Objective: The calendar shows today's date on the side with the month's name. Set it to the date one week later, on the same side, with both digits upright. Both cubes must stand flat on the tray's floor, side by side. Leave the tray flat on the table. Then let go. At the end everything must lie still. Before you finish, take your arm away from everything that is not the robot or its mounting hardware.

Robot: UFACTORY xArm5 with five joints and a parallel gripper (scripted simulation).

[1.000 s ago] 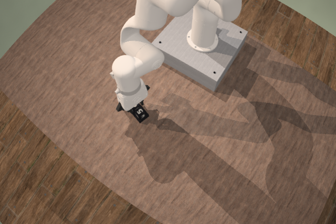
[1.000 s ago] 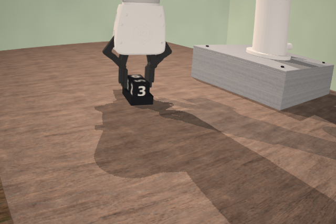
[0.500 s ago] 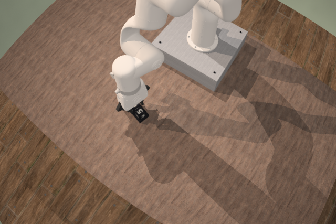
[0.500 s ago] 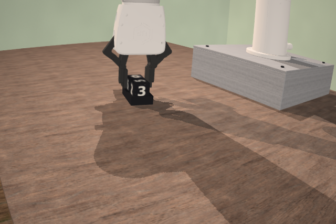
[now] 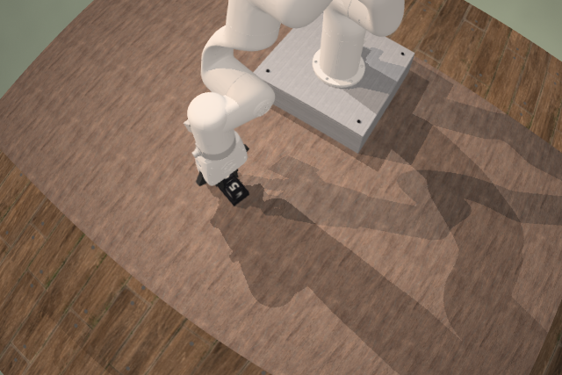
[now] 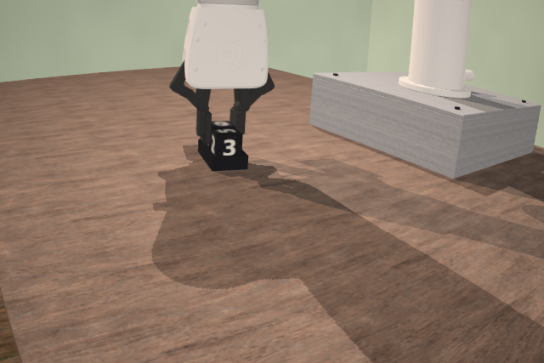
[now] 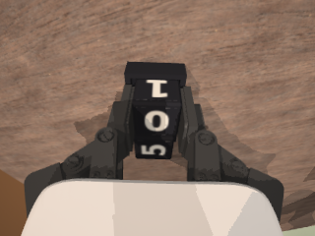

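Now: the tray 10 mm ahead of my hand, 20 mm to the left of it and 30 mm below it. The rest, counted from my hand: cube: 10 mm ahead, 30 mm to the left, 10 mm below.
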